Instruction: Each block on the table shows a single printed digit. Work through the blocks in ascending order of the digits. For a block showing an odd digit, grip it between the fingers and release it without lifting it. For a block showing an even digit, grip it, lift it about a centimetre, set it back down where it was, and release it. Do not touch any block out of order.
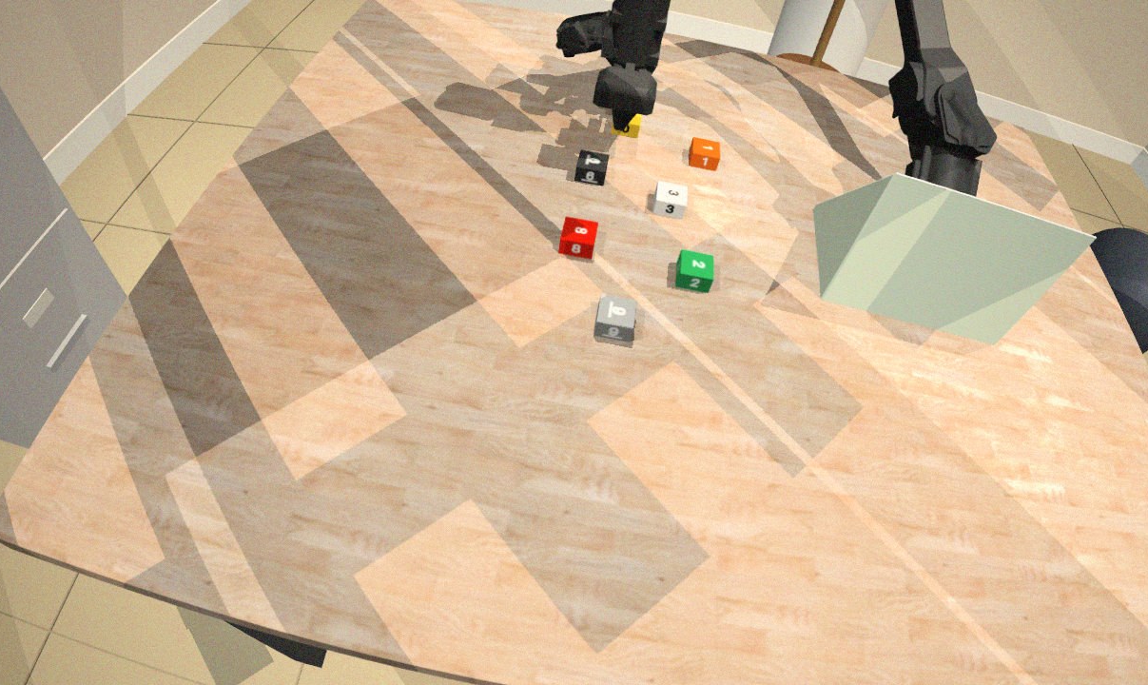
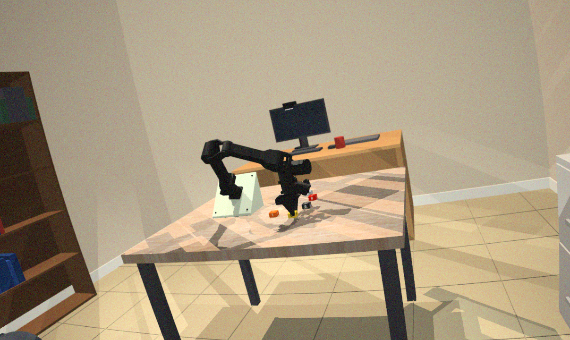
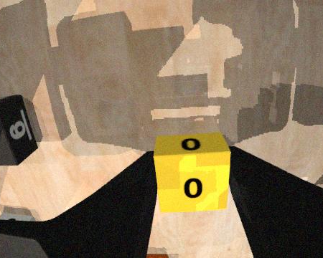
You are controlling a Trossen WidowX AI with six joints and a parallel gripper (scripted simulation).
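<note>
Right now my gripper tip is 10 mm past the yellow block. Also, from my gripper tip: black block (100 mm to the left, 10 mm ahead); then white block (120 mm to the left, 80 mm behind); then orange block (110 mm behind, 20 mm to the left).
</note>
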